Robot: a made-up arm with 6 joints.
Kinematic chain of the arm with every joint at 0, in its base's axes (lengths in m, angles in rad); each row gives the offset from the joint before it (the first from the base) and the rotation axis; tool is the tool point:
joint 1: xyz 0 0 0.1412 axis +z
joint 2: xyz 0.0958 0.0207 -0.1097 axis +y
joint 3: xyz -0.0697 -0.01 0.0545 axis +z
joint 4: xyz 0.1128 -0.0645 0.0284 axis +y
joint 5: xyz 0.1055 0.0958 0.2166 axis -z
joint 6: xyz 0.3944 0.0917 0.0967 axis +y
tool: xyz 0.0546 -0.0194 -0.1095
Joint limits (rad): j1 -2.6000..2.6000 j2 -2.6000..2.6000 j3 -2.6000..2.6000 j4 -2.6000..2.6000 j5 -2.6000..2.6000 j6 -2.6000..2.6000
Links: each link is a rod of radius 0.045 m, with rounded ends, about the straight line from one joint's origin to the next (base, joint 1, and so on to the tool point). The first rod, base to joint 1, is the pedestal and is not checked.
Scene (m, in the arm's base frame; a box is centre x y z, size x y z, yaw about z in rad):
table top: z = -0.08
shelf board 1: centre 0.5 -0.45 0 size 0.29 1.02 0.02 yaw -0.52
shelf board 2: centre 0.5 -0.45 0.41 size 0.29 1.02 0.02 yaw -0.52
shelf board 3: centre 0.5 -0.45 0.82 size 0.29 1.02 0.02 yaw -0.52
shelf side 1: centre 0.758 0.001 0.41 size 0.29 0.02 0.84 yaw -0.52
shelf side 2: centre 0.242 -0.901 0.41 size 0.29 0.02 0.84 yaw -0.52
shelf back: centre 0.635 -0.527 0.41 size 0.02 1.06 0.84 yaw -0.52
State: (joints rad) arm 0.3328 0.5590 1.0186 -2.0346 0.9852 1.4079
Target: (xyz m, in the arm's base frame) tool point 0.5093 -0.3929 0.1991
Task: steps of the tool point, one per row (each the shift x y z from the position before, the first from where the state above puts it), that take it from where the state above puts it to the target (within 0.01 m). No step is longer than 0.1 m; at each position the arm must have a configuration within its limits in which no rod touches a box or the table.
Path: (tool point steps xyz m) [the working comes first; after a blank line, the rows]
Joints at the target: -0.5007 1.2159 0.9396 -1.4702 0.6408 0.4668
Straight joint move there: touches shelf board 2.

1: 0.0555 0.0102 -0.0059
2: 0.0568 -0.0034 -0.0347
3: 0.0459 -0.0170 -0.0177
4: 0.0424 -0.0284 -0.0341
5: 0.0189 -0.0662 0.0031
6: 0.0102 -0.0734 0.0011

